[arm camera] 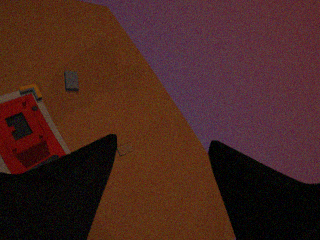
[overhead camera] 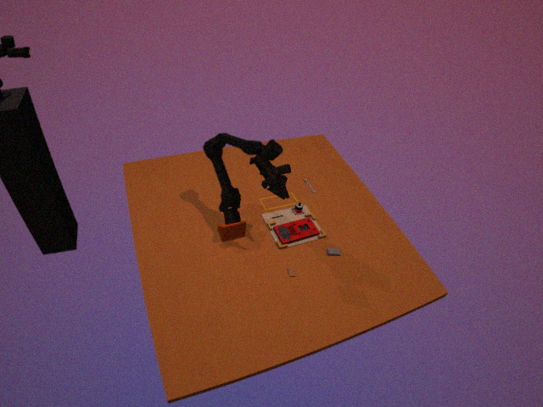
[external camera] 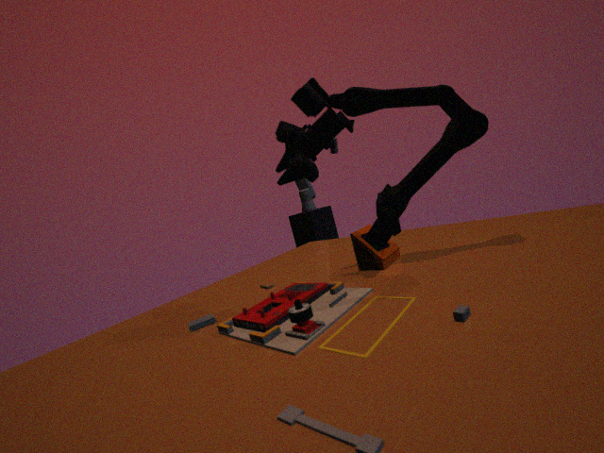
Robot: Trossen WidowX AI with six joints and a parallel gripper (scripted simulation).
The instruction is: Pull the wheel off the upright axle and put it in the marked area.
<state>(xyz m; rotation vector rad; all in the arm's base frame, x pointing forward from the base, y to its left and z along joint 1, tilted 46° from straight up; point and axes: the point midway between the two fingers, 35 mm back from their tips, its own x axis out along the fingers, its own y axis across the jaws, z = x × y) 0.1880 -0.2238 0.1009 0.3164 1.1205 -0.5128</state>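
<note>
The wheel lies 260 mm below my gripper tip, 180 mm ahead of it and 170 mm to the left of it. Round my gripper tip: grey bar (340 mm to the left, 320 mm ahead, 290 mm below); upright axle (260 mm below, 170 mm to the left, 170 mm ahead).
</note>
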